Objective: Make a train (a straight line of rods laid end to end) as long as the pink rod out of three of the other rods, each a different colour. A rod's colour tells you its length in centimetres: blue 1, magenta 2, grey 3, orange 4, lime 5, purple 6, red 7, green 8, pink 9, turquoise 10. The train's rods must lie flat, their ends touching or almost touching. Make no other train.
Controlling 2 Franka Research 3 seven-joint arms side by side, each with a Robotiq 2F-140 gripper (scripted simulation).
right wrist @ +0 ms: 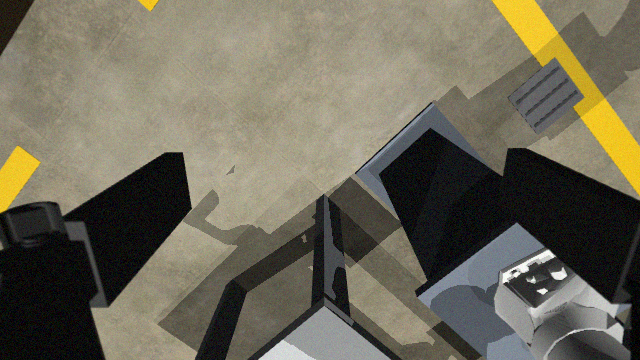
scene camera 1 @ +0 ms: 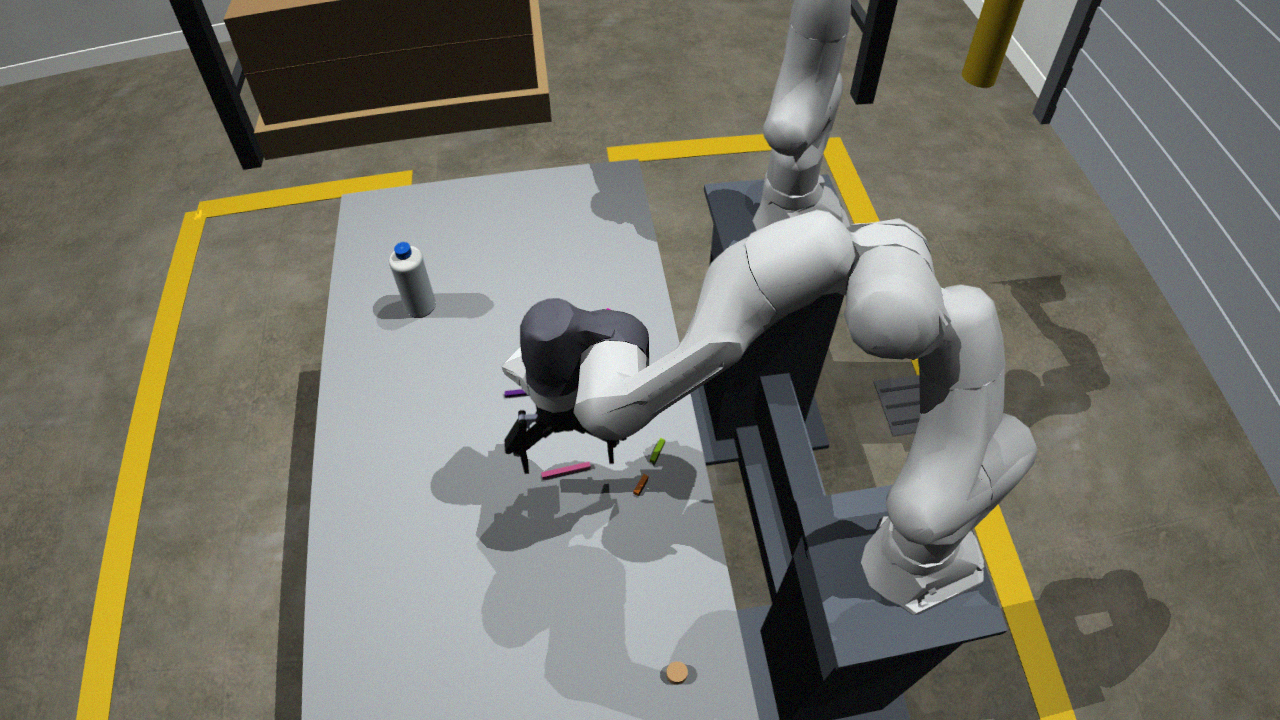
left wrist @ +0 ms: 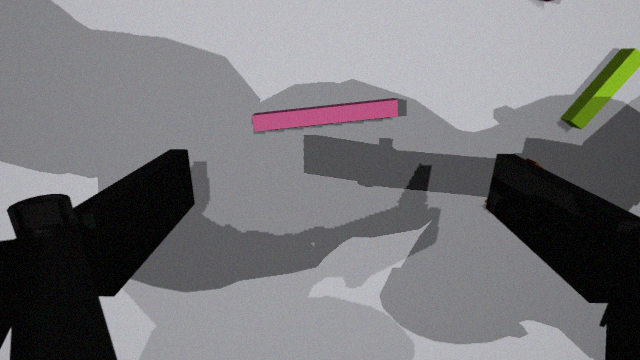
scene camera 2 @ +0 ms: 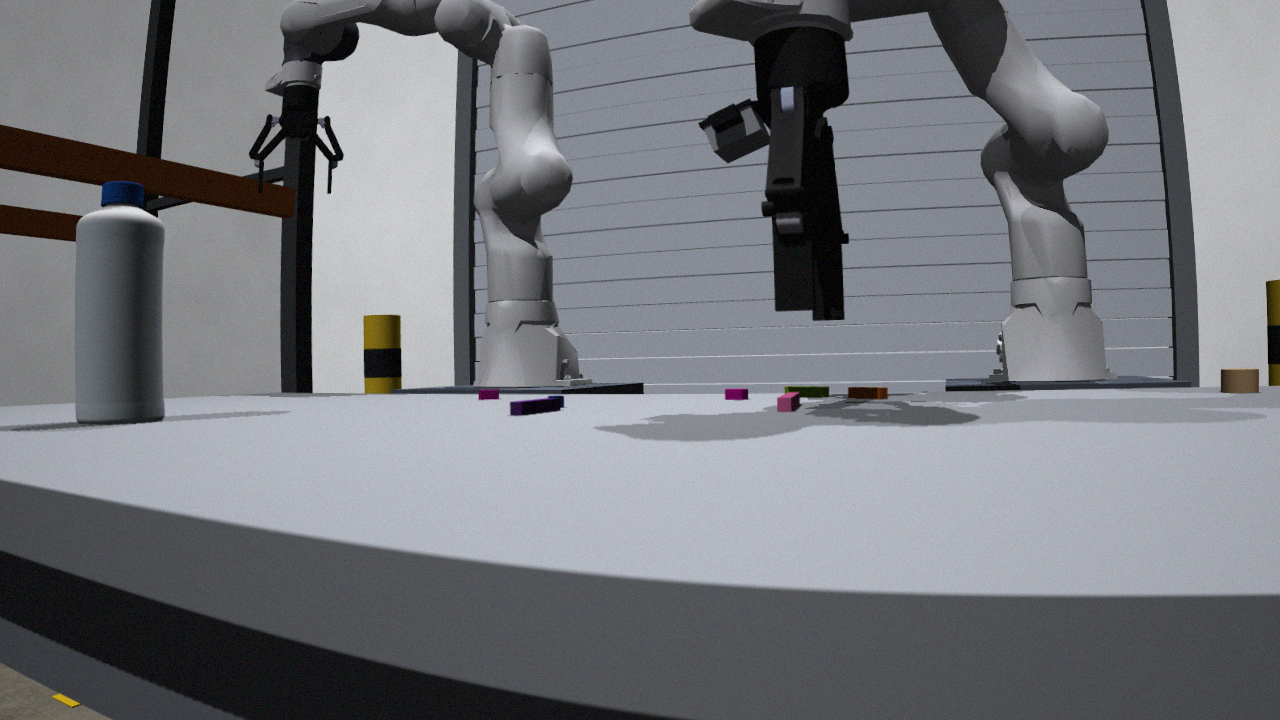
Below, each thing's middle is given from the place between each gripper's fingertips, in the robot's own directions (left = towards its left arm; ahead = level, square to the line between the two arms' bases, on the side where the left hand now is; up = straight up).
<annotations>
Right now my left hand [scene camera 2: 813, 315] is 7 cm above the pink rod [left wrist: 383, 108], 2 cm to the left of it and 1 cm short of it.
Right now my right hand [scene camera 2: 294, 191] is 111 cm to the right of the pink rod, 56 cm short of it and 41 cm above it.
</annotations>
